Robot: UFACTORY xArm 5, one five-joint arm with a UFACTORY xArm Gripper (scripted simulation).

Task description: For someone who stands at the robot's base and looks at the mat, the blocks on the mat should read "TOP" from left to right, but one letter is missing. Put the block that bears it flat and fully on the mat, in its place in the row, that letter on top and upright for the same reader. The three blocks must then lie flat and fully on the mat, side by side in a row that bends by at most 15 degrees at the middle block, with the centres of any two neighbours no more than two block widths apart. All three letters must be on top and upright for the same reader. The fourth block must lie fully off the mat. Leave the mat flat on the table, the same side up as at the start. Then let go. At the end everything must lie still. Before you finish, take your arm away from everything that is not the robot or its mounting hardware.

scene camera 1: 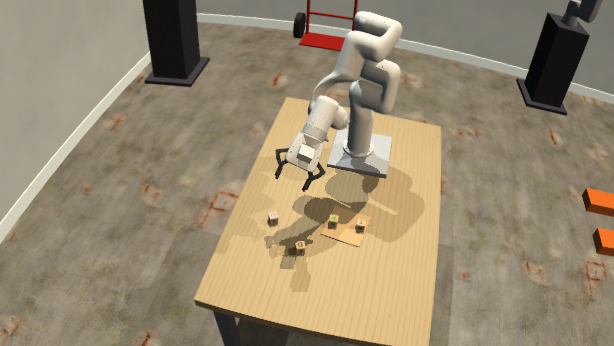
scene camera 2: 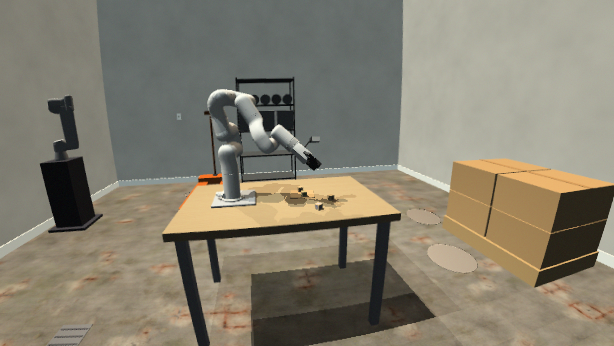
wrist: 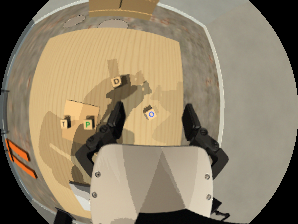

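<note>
In sight: my gripper (scene camera 1: 289, 185), a tan mat (scene camera 1: 346, 232). Wrist view: tan mat (wrist: 76, 112), my gripper (wrist: 154, 109).
</note>
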